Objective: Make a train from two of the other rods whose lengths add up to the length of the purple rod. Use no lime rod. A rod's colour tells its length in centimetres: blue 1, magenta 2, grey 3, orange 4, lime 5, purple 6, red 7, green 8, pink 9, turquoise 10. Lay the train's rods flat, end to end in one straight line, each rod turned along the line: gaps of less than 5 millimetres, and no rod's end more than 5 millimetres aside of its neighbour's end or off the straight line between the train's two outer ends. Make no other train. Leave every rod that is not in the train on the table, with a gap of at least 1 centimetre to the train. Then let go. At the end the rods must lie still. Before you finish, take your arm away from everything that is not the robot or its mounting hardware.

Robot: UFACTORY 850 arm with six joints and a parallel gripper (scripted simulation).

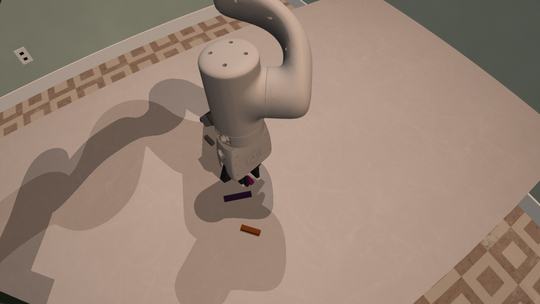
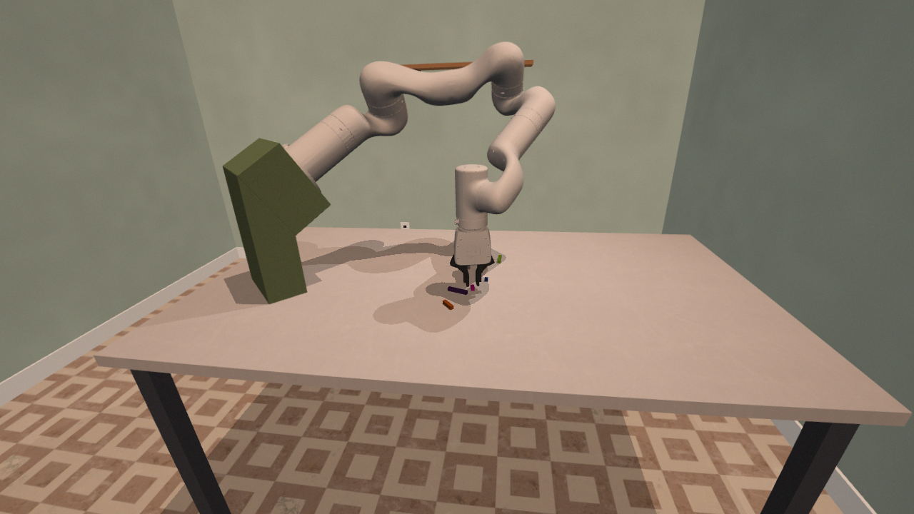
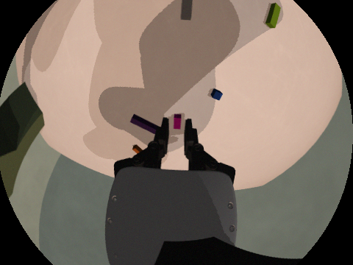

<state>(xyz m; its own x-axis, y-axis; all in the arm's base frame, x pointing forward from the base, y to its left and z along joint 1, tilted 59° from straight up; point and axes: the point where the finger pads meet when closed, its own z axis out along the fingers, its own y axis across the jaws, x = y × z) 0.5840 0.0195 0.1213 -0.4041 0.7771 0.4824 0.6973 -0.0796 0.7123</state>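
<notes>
Right now the magenta rod is 3 cm below my hand. Also, from my hand: grey rod: 7 cm behind, 13 cm to the left, 3 cm below; purple rod: 3 cm behind, 3 cm to the right, 3 cm below; orange rod: 2 cm behind, 11 cm to the right, 3 cm below.
</notes>
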